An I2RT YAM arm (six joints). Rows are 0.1 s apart.
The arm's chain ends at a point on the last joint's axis. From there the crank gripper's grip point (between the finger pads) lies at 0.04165 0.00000 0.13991 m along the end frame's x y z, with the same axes.
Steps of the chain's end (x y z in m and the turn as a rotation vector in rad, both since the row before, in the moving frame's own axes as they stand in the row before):
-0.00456, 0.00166, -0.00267, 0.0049, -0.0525, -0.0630
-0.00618, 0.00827, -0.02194, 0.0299, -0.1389, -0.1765
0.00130, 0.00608, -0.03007, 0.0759, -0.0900, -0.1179
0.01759, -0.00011, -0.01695, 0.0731, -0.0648, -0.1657
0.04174, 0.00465, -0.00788, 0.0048, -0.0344, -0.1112
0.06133, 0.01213, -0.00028, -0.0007, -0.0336, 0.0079
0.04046, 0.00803, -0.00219, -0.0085, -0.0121, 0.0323
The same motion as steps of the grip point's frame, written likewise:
-0.01206, -0.00142, -0.00069, 0.0049, -0.0525, -0.0630
-0.02686, -0.00154, -0.01772, 0.0299, -0.1389, -0.1765
-0.01232, -0.00878, -0.02749, 0.0759, -0.0900, -0.1179
0.00708, -0.01648, -0.01518, 0.0731, -0.0648, -0.1657
0.03662, -0.00038, -0.00655, 0.0048, -0.0344, -0.1112
0.05660, 0.01254, 0.00104, -0.0007, -0.0336, 0.0079
0.03872, 0.01054, -0.00171, -0.0085, -0.0121, 0.0323

